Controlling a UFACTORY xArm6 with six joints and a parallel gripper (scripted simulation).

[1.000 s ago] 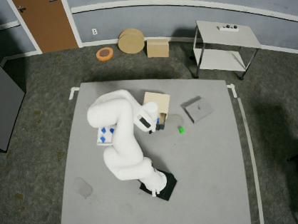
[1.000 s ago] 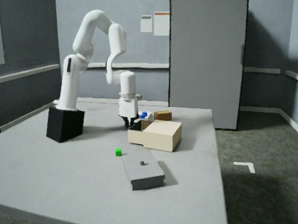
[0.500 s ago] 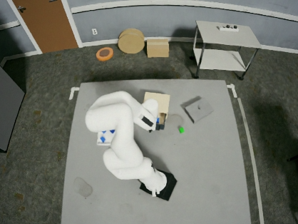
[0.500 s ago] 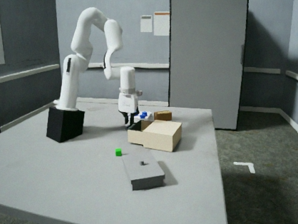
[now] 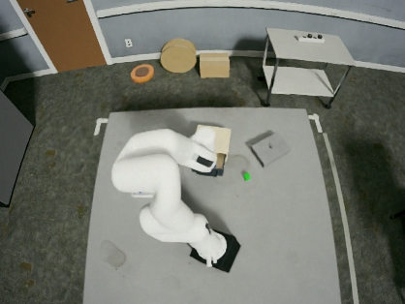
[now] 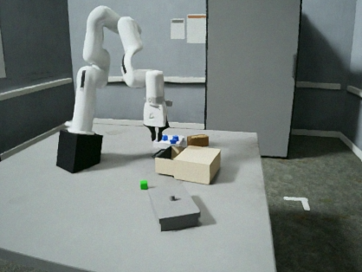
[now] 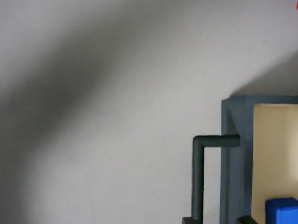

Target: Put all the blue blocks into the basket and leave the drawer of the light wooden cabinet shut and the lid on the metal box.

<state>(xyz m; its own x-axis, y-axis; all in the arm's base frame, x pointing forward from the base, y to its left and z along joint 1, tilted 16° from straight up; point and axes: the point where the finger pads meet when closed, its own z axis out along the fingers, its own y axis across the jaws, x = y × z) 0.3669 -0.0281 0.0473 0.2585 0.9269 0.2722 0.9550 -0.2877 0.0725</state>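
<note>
Now: the dark-rimmed drawer 80 mm ahead of my hand, 20 mm to the right of it and 110 mm below it. From my hand the other things lie so: light wooden cabinet 140 mm ahead, 40 mm to the right, 110 mm below; green block 20 mm behind, 210 mm to the right, 130 mm below; white basket 320 mm to the left, 140 mm below.
</note>
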